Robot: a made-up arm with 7 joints.
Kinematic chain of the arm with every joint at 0, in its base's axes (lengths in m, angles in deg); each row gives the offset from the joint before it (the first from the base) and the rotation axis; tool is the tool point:
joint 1: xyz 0 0.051 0 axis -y
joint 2: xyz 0 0.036 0 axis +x
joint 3: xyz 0 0 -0.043 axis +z
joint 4: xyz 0 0 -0.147 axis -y
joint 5: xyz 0 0 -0.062 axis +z
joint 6: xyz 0 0 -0.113 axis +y
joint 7: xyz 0 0 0 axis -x
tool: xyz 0 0 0
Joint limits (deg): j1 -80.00..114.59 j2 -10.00..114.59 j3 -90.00..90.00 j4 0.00..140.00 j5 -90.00..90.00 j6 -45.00..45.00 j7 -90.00..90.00
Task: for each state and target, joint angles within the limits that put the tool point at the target. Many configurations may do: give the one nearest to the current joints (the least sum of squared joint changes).
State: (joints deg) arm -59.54 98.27 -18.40 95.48 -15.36 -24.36 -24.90
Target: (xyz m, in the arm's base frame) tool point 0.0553 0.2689 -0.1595
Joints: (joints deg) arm -59.87 97.15 -18.24 94.43 -15.36 -24.36 -24.90
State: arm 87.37 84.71 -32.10 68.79 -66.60 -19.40 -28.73
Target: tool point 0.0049 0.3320 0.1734
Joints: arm 113.29 83.67 -16.17 69.41 -66.60 -19.40 -28.73
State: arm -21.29 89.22 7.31 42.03 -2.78 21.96 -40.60
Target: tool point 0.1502 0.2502 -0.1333
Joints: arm -11.31 65.18 -7.68 89.79 -2.78 21.96 -40.60
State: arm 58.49 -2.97 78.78 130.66 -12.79 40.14 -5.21
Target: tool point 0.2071 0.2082 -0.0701
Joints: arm 49.49 -10.00 62.28 93.65 -12.79 40.14 -5.21
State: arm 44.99 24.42 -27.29 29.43 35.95 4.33 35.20
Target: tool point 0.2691 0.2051 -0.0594
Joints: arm 43.46 39.77 -19.67 69.61 35.95 4.33 35.20
